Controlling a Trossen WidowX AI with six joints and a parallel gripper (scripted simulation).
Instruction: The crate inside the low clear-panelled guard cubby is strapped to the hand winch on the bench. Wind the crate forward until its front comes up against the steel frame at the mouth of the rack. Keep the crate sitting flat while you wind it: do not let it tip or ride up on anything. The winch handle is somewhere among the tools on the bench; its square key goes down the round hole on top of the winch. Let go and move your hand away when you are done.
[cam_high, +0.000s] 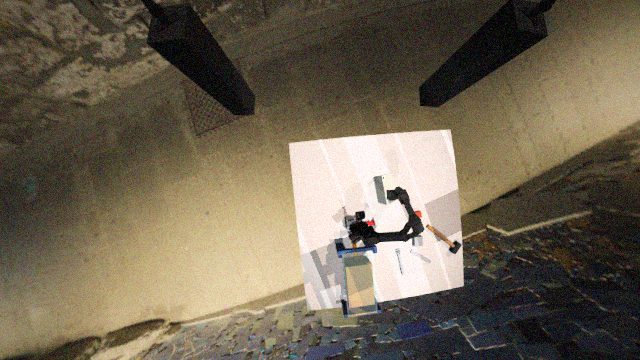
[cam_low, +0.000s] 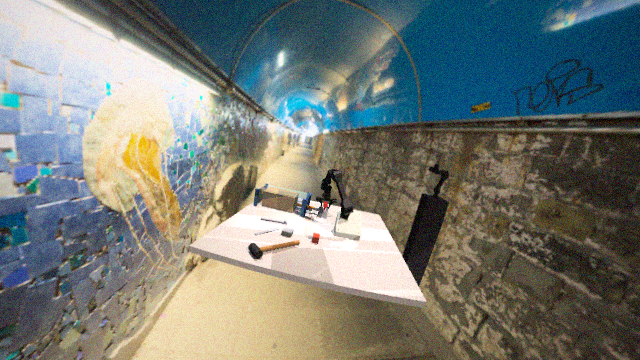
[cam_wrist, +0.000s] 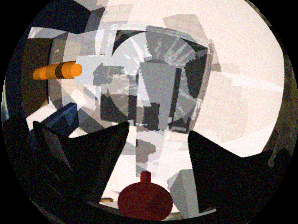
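Now: the winch handle 2 cm to the left of my gripper tip and 1 cm above it. Round my gripper tip: hand winch: 6 cm below, 5 cm to the right; blue steel frame: 18 cm ahead, 2 cm to the right, 2 cm above; dark red knob: 6 cm to the left, 4 cm above.
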